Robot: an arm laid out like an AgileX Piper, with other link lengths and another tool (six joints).
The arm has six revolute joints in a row. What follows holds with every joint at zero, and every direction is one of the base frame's. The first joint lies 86.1 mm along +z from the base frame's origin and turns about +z. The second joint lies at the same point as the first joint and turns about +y. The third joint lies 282.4 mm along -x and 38.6 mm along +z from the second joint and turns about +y. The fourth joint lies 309.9 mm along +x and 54.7 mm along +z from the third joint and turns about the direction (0.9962, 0, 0.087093). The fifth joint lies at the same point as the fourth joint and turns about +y. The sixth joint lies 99.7 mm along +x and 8.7 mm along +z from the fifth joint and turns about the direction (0.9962, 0, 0.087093). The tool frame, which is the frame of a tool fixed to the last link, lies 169.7 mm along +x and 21.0 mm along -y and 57.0 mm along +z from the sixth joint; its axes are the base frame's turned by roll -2.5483, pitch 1.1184 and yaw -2.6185 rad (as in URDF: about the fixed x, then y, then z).
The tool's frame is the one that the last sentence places.
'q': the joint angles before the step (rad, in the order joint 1, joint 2, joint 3, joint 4, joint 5, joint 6). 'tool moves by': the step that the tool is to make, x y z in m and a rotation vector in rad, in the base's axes. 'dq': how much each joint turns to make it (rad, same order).
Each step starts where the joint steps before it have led.
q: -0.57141, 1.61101, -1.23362, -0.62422, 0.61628, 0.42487
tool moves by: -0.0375, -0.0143, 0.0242, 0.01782, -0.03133, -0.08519
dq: -0.05842, -0.06989, 0.00003, 0.05894, 0.05472, -0.02601
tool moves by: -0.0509, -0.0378, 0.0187, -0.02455, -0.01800, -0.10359
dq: -0.11506, -0.03472, -0.00007, 0.00421, -0.00068, -0.01777
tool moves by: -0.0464, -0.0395, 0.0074, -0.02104, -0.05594, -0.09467
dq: -0.13238, -0.00406, 0.00943, 0.02523, -0.07230, -0.00828
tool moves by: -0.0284, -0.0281, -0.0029, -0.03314, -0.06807, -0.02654
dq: -0.11462, 0.00398, 0.04531, 0.05944, -0.14716, -0.05066
